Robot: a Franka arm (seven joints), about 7 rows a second.
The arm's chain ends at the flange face. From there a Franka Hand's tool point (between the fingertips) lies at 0.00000 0.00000 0.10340 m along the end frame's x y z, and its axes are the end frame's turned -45 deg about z.
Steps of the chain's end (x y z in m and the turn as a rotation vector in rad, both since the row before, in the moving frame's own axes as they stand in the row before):
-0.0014, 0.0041, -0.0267, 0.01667, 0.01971, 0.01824
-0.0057, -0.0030, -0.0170, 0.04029, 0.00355, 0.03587
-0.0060, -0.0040, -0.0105, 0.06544, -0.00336, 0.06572
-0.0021, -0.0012, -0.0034, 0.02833, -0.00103, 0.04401
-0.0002, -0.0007, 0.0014, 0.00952, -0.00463, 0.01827
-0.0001, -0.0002, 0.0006, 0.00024, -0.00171, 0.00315
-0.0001, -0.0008, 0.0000, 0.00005, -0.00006, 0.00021
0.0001, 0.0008, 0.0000, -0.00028, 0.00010, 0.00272
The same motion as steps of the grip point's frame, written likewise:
-0.0012, 0.0022, -0.0267, -0.00215, 0.02572, 0.01824
0.0013, -0.0088, -0.0171, 0.02598, 0.03100, 0.03587
0.0033, -0.0119, -0.0107, 0.04865, 0.04390, 0.06572
0.0014, -0.0044, -0.0034, 0.02076, 0.01930, 0.04401
0.0007, -0.0017, 0.0014, 0.01001, 0.00346, 0.01827
0.0000, -0.0004, 0.0006, 0.00138, -0.00104, 0.00315
0.0005, -0.0006, 0.0000, 0.00008, -0.00001, 0.00021
-0.0005, 0.0007, 0.0000, -0.00027, -0.00013, 0.00272

